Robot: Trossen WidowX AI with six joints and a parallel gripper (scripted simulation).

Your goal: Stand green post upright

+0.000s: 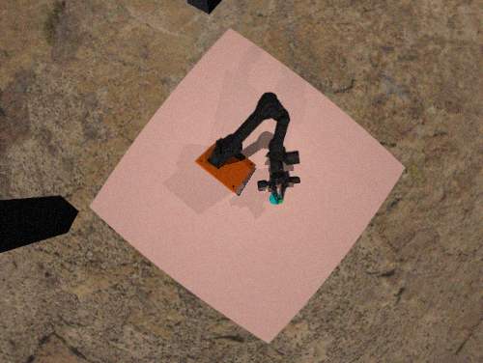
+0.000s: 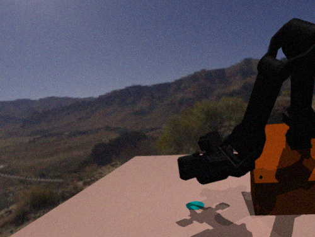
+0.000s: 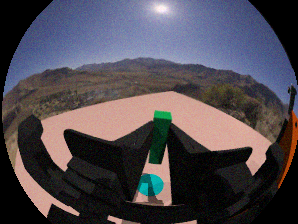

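My gripper tip is 16 cm above the cyan circle. From my gripper tip the other things lie so: green post 2 cm below.
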